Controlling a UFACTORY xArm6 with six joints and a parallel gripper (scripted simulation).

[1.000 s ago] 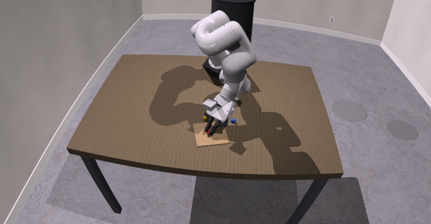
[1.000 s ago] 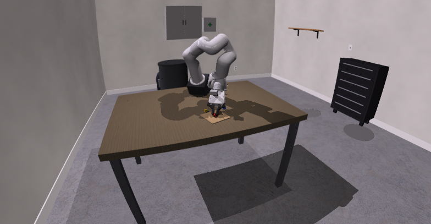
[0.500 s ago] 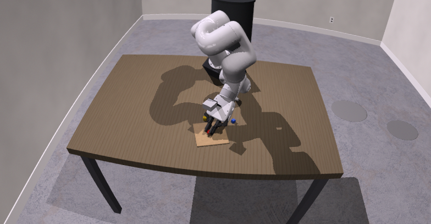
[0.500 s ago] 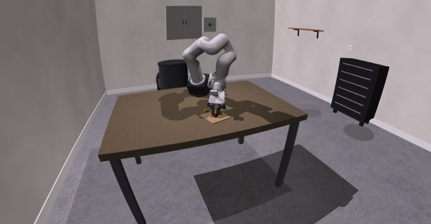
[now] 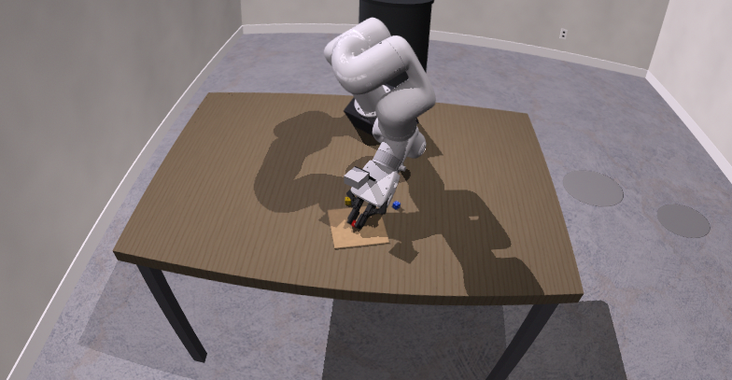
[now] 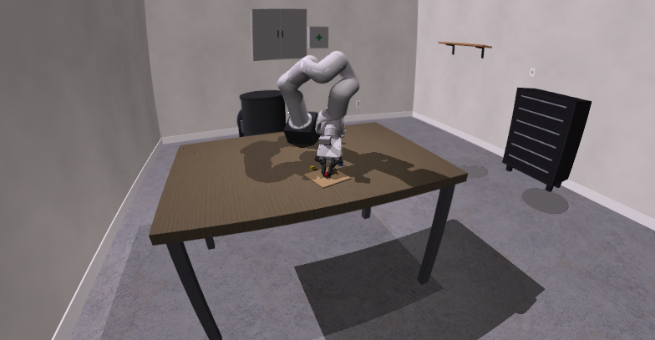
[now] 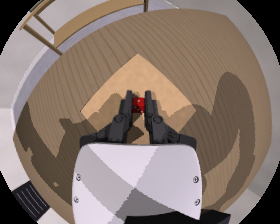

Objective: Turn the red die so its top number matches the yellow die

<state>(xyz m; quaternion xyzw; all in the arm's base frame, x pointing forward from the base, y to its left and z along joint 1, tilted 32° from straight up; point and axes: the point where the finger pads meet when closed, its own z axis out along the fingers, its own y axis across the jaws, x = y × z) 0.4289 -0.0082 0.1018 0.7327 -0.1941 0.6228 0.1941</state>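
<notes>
The tan mat lies 3 cm below my hand. Round my hand: red die 1 cm below; then yellow die 9 cm behind, 3 cm to the right, 2 cm below; then blue die 8 cm behind, 11 cm to the left, 2 cm below.
</notes>
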